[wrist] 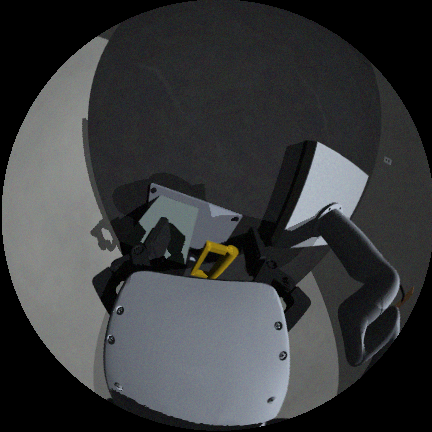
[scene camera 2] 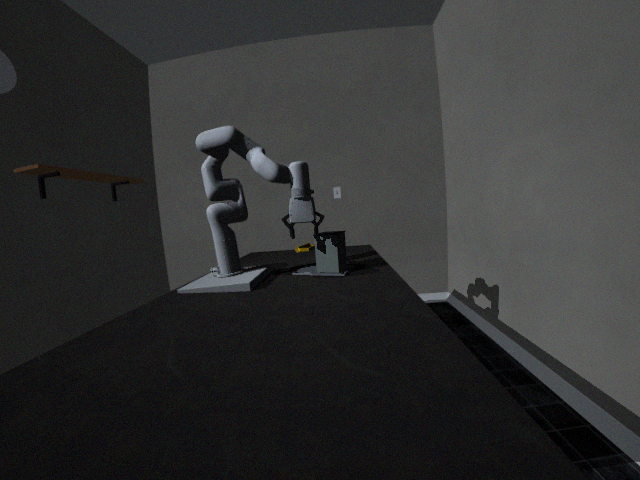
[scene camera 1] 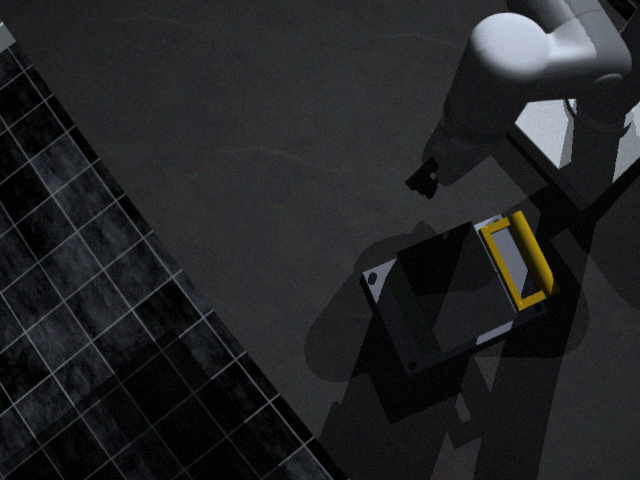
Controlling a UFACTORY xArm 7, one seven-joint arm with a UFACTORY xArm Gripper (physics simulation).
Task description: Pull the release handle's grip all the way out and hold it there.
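The release handle, a yellow rectangular frame with a thick outer grip bar [scene camera 1: 533, 253] [scene camera 2: 303, 248] [wrist: 225, 262], stands out from one side of a dark and grey-green housing [scene camera 1: 454, 304] [scene camera 2: 328, 258] [wrist: 177, 215]. The housing stands on a pale baseplate [scene camera 1: 494, 333] [scene camera 2: 305, 271] [wrist: 215, 220] with corner bolts. My gripper [scene camera 1: 422, 179] [scene camera 2: 305, 236] [wrist: 207, 232] is open and empty, pointing down. In scene camera 2 its fingertips are a little higher than the handle, and one finger appears close to the housing's top edge. In the wrist view the handle shows between the fingers, its near end hidden by the gripper body.
The arm's white base block [scene camera 1: 545, 129] [scene camera 2: 222, 283] [wrist: 332, 185] stands on the dark table [scene camera 1: 206, 206] [scene camera 2: 284, 372] [wrist: 230, 100], on the handle's side of the housing. A wooden shelf [scene camera 2: 82, 174] is on the left wall. Dark floor tiles [scene camera 1: 77, 258] lie beyond the table edge.
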